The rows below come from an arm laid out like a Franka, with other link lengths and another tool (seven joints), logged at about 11 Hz.
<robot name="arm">
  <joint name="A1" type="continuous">
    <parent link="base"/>
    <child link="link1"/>
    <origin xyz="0 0 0.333"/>
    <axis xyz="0 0 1"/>
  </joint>
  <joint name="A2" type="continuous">
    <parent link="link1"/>
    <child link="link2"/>
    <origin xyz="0 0 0"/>
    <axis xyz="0 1 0"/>
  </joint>
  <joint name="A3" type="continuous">
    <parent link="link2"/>
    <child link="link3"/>
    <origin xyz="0 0 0.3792"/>
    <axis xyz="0 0 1"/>
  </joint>
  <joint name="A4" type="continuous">
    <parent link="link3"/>
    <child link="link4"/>
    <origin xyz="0.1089 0 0"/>
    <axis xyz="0 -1 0"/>
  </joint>
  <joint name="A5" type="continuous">
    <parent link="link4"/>
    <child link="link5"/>
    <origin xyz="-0.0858 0 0.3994"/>
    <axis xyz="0 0 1"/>
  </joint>
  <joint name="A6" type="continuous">
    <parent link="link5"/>
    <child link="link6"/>
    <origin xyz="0 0 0"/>
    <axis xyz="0 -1 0"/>
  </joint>
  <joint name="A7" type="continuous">
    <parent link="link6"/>
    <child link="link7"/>
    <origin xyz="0.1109 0 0"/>
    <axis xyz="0 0 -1"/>
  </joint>
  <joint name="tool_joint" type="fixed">
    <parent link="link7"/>
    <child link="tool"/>
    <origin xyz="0.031 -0.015 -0.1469" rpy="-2.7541 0 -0.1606"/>
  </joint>
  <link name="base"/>
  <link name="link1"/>
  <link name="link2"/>
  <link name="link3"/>
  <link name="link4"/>
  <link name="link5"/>
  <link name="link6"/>
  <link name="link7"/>
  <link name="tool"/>
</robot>
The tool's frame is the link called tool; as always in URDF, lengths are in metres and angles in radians. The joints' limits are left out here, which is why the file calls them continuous.
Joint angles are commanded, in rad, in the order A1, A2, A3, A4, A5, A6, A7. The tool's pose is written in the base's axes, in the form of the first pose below.
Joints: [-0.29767, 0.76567, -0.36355, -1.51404, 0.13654, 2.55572, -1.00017]
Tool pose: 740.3 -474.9 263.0 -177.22 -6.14 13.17
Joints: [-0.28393, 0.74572, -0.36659, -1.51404, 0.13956, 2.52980, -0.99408]
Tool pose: 744.5 -466.2 275.9 -176.64 -6.36 13.13
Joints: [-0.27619, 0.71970, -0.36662, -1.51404, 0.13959, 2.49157, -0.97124]
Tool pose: 745.7 -460.0 291.3 -175.56 -6.66 11.93
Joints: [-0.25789, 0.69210, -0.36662, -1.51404, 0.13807, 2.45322, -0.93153]
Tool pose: 751.2 -446.3 308.1 -174.43 -7.22 10.47
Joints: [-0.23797, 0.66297, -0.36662, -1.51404, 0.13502, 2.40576, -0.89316]
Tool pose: 755.7 -430.6 324.4 -173.02 -7.33 9.13
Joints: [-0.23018, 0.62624, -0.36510, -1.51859, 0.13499, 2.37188, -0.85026]
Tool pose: 754.8 -423.7 346.6 -171.94 -8.30 6.89
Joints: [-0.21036, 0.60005, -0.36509, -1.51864, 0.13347, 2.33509, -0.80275]
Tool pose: 758.6 -408.4 362.1 -170.72 -8.70 5.08
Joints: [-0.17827, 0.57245, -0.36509, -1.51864, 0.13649, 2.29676, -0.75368]
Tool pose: 766.1 -383.6 378.5 -169.27 -9.16 3.72
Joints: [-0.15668, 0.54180, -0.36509, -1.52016, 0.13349, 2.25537, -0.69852]
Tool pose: 767.6 -366.7 395.8 -167.89 -9.34 1.57
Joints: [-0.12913, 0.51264, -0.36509, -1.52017, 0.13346, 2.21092, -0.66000]
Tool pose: 770.4 -344.5 411.9 -166.49 -9.17 0.62
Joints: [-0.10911, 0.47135, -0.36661, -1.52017, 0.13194, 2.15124, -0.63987]
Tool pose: 766.5 -327.5 435.1 -165.05 -8.64 0.21
